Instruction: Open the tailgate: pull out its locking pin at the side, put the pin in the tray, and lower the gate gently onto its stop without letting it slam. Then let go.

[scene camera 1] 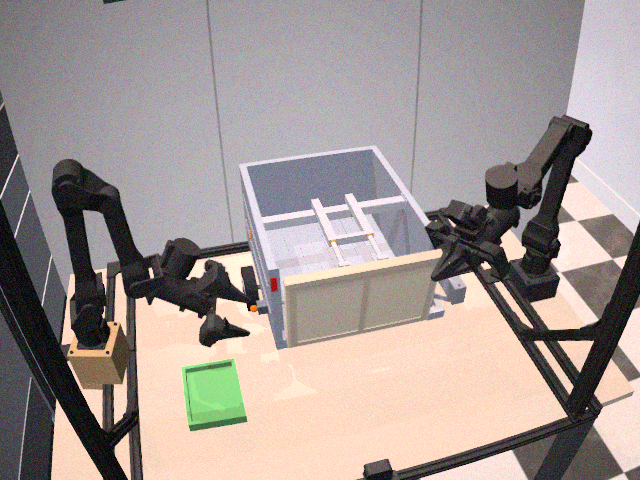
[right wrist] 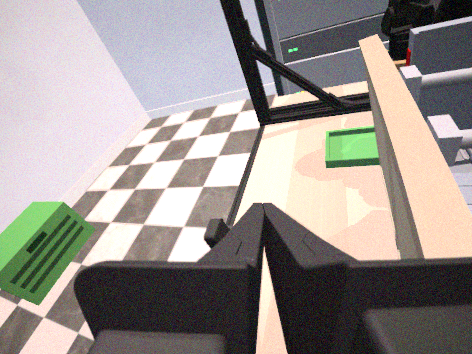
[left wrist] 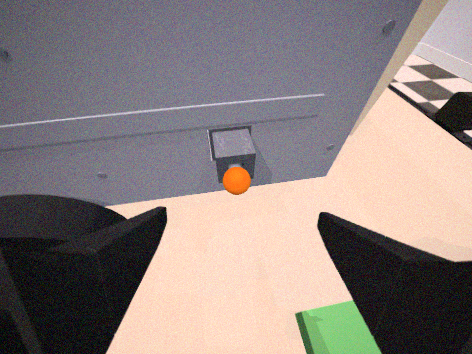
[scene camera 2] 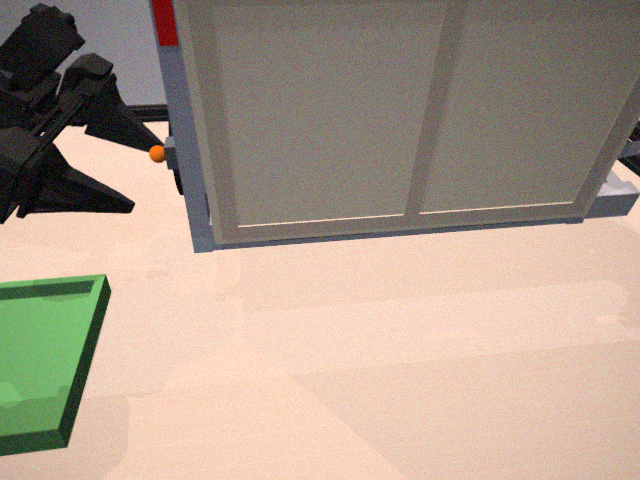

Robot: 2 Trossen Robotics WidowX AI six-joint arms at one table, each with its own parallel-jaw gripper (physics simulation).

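Pixels of known places: left gripper, fingertip midpoint: (scene camera 1: 249, 317) (left wrist: 243, 216) (scene camera 2: 149, 177); right gripper, fingertip midpoint: (scene camera 1: 432, 279) (right wrist: 261, 211); left arm's base, link origin: (scene camera 1: 93, 338) (right wrist: 401, 55); right arm's base, link origin: (scene camera 1: 534, 268).
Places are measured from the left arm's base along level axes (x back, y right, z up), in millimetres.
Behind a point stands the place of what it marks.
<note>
The locking pin's orange knob (scene camera 1: 253, 308) @[x -338, y -66, z 13 mm] (scene camera 2: 157, 153) @[x -340, y -65, z 12 mm] (left wrist: 236, 180) @[x -333, y -71, z 14 mm] sticks out of a grey block low on the trailer's side. The tan tailgate (scene camera 1: 330, 310) @[x -489, y 22, z 83 mm] (scene camera 2: 330, 129) @[x -488, y 21, z 78 mm] (right wrist: 415, 165) @[x -613, y 7, z 177 mm] stands upright at the trailer's rear. My left gripper (scene camera 1: 251, 319) @[x -328, y -66, z -13 mm] (scene camera 2: 148, 177) @[x -328, y -66, z -13 mm] (left wrist: 243, 216) @[x -328, y -66, z -13 mm] is open and empty; the knob lies ahead of its fingers in the left wrist view. My right gripper (scene camera 1: 433, 277) @[x -660, y 68, z 185 mm] (right wrist: 261, 211) @[x -660, y 68, z 185 mm] is shut and empty beside the gate's upper right corner; contact cannot be told. The green tray (scene camera 1: 218, 423) @[x -263, y 144, z -96 mm] (scene camera 2: 86, 356) @[x -306, y 65, z -97 mm] (left wrist: 332, 327) @[x -280, y 6, z -101 mm] (right wrist: 352, 163) @[x -309, y 78, z -98 mm] holds no pin.
The grey trailer (scene camera 1: 261, 242) @[x -367, y -77, z 171 mm] stands behind the gate, with two pale rods (scene camera 1: 338, 253) @[x -507, y -27, z 176 mm] inside leading toward the gate. A dark wheel (scene camera 1: 248, 281) @[x -320, y -180, z -12 mm] is near the left fingers. A black frame (scene camera 1: 485, 452) @[x -768, y 237, z -115 mm] borders the table. A green box (right wrist: 42, 250) shows beyond the table.
</note>
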